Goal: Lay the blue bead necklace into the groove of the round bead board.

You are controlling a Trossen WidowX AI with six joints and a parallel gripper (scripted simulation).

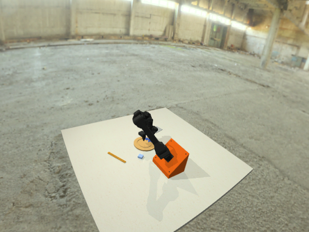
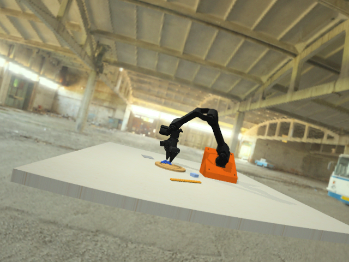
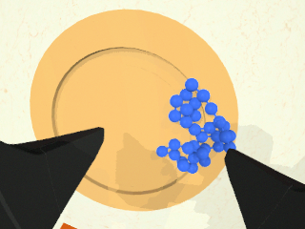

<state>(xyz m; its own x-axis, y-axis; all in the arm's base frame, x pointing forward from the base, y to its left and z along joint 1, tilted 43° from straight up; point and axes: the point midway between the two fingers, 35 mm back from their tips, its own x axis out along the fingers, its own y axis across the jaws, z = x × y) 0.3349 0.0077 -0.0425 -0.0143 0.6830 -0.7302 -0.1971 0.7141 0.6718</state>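
Right now the round tan bead board is 2 cm behind my gripper tip, 3 cm to the left of it and 2 cm below it. From my gripper tip the other things lie so: flat grey tile (14 cm ahead, 20 cm to the right, 3 cm below); then small light-blue block (15 cm behind, 15 cm to the left, 2 cm below).
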